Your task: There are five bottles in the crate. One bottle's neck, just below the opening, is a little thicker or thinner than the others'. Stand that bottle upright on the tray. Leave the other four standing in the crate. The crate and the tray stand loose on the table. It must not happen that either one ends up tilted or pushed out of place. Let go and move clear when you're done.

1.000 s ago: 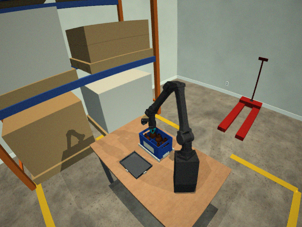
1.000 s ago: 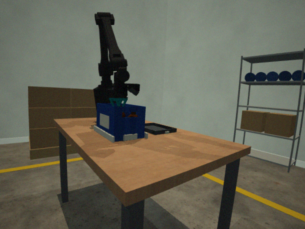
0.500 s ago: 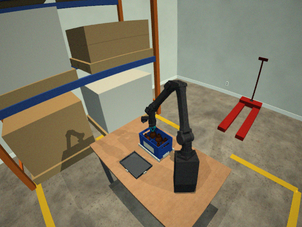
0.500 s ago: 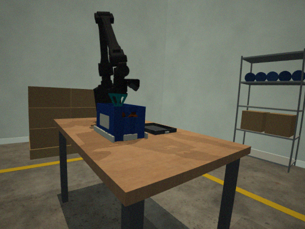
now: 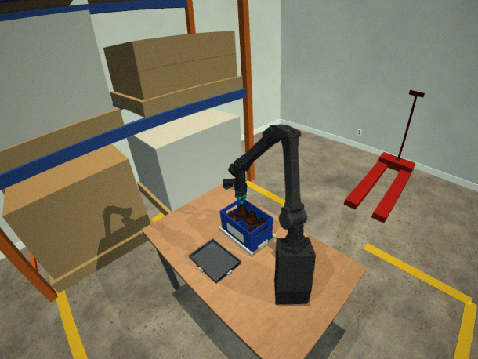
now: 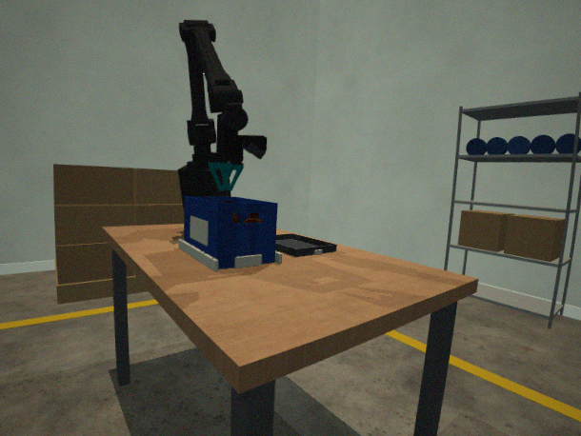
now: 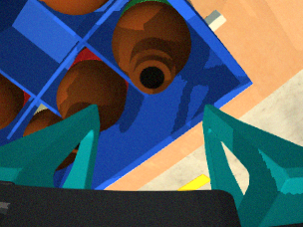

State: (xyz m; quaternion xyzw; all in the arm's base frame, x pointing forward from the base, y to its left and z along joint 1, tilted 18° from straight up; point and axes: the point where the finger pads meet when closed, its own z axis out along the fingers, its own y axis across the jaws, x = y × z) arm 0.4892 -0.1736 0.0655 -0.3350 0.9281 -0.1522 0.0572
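The bottle lies 10 mm ahead of my hand, 90 mm to the left of it and 130 mm below it. From my hand the other things lie so: crate (80 mm behind, 60 mm to the left, 130 mm below); then dark tray (70 mm behind, 340 mm to the left, 200 mm below).
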